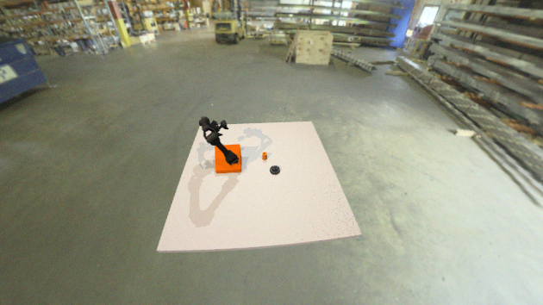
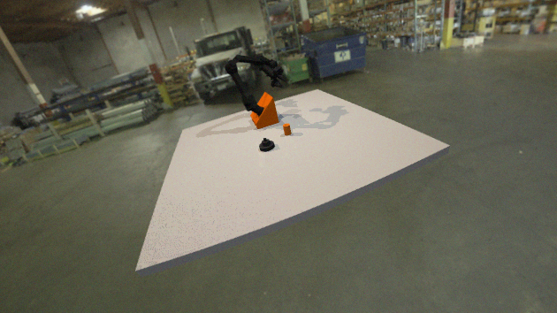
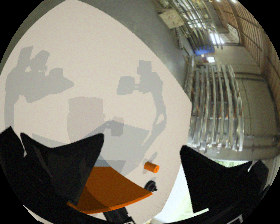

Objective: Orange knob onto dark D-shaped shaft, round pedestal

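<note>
My gripper tip is now 32 cm short of the orange knob, 19 cm above it and 18 cm to the left of it. From my gripper tip the other things lie so: dark round pedestal: 37 cm ahead, 34 cm to the right, 19 cm below.
</note>
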